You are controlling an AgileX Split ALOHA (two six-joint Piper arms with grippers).
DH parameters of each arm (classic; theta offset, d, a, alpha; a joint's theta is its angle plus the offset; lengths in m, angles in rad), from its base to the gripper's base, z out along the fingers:
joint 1: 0 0.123 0 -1.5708
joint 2: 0.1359 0 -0.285 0
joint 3: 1.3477 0 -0.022 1.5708
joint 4: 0 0.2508 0 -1.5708
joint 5: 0 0 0.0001 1.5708
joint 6: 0 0.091 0 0
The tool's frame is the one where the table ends.
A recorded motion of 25 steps. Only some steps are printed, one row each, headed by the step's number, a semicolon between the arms.
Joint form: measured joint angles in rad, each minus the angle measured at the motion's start. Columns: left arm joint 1, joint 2, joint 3, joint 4, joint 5, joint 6; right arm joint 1, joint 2, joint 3, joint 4, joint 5, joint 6.
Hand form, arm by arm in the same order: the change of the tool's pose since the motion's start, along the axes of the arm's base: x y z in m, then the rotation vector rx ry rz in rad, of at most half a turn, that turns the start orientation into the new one. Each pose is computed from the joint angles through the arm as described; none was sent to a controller.
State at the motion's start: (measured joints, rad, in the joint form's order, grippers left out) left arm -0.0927 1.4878 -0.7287 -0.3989 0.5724 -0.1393; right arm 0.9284 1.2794 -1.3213 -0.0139 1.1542 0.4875
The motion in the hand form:
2: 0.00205 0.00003 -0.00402 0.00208 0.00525 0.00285; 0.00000 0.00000 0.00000 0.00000 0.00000 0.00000
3: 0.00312 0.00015 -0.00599 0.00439 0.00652 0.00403; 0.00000 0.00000 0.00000 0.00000 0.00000 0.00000
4: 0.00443 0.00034 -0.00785 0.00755 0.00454 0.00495; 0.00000 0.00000 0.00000 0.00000 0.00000 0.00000
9: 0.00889 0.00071 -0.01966 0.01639 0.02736 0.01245; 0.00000 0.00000 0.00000 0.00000 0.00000 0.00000
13: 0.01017 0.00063 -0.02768 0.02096 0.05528 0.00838; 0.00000 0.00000 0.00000 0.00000 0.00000 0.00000
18: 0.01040 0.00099 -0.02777 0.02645 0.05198 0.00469; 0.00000 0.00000 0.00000 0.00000 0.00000 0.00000
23: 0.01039 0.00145 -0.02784 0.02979 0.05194 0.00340; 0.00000 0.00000 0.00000 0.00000 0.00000 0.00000
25: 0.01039 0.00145 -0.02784 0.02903 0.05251 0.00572; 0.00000 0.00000 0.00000 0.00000 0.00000 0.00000
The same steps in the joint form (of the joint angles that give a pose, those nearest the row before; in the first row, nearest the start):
2: 0.0000 0.0169 0.0000 -0.0029 -0.0118 0.0028; 0.0000 0.0000 0.0000 0.0000 0.0000 0.0000
3: 0.0000 0.0251 0.0000 -0.0029 -0.0189 0.0038; 0.0000 0.0000 0.0000 0.0000 0.0000 0.0000
4: 0.0000 0.0332 0.0000 -0.0029 -0.0290 0.0061; 0.0000 0.0000 0.0000 0.0000 0.0000 0.0000
9: 0.0000 0.0803 0.0000 -0.0028 -0.0547 0.0060; 0.0000 0.0000 0.0000 0.0000 0.0000 0.0000
13: 0.0000 0.1106 0.0000 -0.0028 -0.0559 0.0106; 0.0000 0.0000 0.0000 0.0000 0.0000 0.0000
18: 0.0000 0.1109 0.0000 0.0039 -0.0591 0.0106; 0.0000 0.0000 0.0000 0.0000 0.0000 0.0000
23: 0.0009 0.1109 0.0000 0.0092 -0.0592 0.0090; 0.0000 0.0000 0.0000 0.0000 0.0000 0.0000
25: 0.0009 0.1109 0.0000 0.0092 -0.0592 0.0065; 0.0000 0.0000 0.0000 0.0000 0.0000 0.0000

